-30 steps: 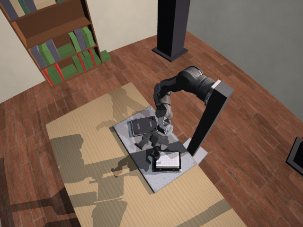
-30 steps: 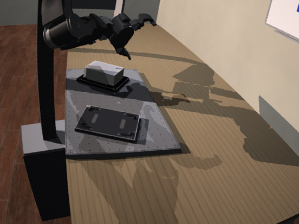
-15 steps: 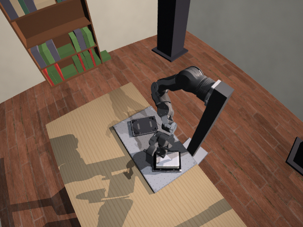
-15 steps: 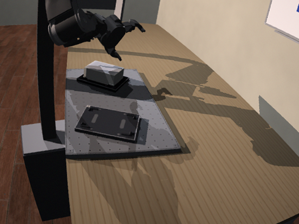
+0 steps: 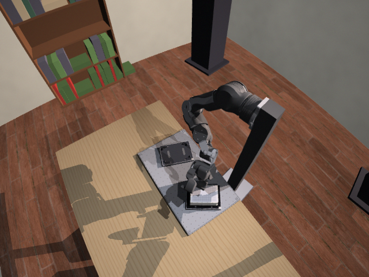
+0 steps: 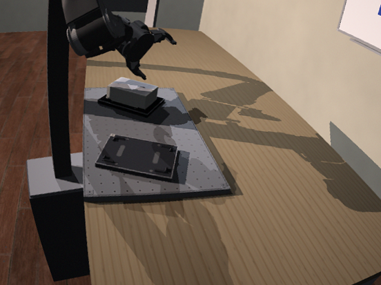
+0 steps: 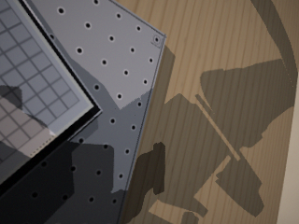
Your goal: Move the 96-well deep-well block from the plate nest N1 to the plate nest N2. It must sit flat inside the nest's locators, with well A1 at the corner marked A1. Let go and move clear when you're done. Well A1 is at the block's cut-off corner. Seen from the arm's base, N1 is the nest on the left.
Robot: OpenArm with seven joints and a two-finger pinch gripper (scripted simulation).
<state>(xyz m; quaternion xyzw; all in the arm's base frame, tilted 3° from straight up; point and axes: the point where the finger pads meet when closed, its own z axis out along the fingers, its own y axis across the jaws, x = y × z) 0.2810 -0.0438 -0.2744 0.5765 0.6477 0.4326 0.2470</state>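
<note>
Now: the deep-well block 120 mm below my hand, 50 mm behind it and 30 mm to the left of it.
</note>
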